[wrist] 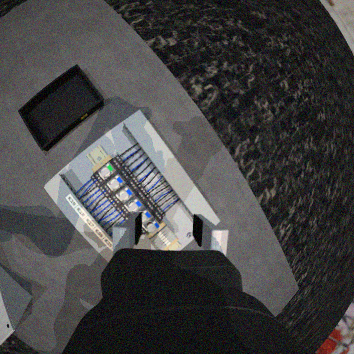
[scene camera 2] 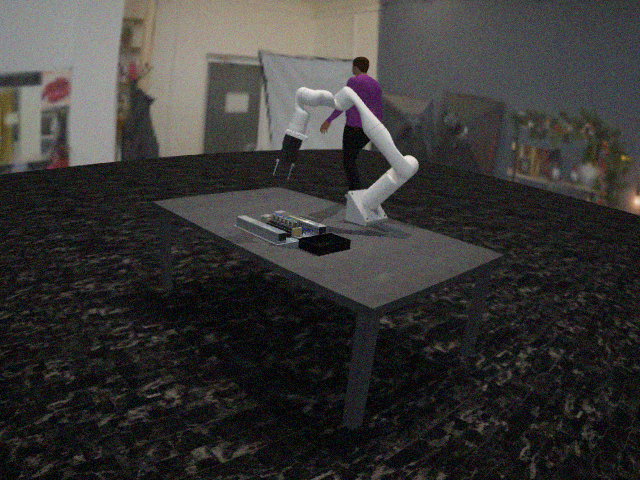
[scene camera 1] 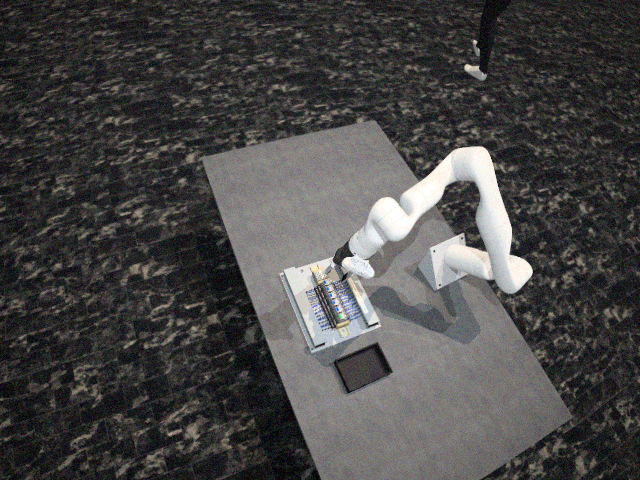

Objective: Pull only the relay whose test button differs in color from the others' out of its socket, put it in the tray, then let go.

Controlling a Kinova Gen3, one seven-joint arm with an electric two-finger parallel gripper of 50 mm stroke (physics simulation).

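Frame: origin at the arm's base, x back, y right, z up, level; millimetres.
Seen in the pictures: gripper, fingertip midpoint: (wrist: pixel 167 223) (scene camera 2: pixel 280 176) (scene camera 1: pixel 335 275); arm's base at its link origin: (scene camera 2: pixel 368 201) (scene camera 1: pixel 453 256).
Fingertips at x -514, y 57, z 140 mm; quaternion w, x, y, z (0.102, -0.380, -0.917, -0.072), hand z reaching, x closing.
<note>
Offsets run from my fingertips to a thing's top centre. Level surfaces: height alone.
The relay with the green test button {dx +14, dy -83, dz -162 mm} (scene camera 1: pixel 341 316) (wrist: pixel 105 172) sits in its socket at the tray-side end of the relay row. The other relays {dx +18, dy -28, dz -162 mm} (wrist: pixel 125 194) in the row have blue buttons. In the scene camera 2 view the button colors are too small to tell. The black tray {dx +6, dy -260, dz -196 mm} (scene camera 1: pixel 363 367) (scene camera 2: pixel 324 250) (wrist: pixel 60 107) lies on the table beside the panel, with no relay visible in it. My gripper (scene camera 1: pixel 337 273) (scene camera 2: pixel 282 176) (wrist: pixel 167 223) is open and empty, high above the panel, toward the row's end away from the green-button relay.
The light panel (scene camera 1: pixel 297 304) (wrist: pixel 56 183) carries a raised duct {dx -81, dy +16, dz -188 mm} (scene camera 2: pixel 261 229) on each side of the row, and blue wires. The arm's base (scene camera 1: pixel 435 266) (scene camera 2: pixel 356 209) stands on the table {dz -231 mm} (scene camera 1: pixel 289 180) (scene camera 2: pixel 413 263). A person (scene camera 2: pixel 365 98) stands beyond the table.
</note>
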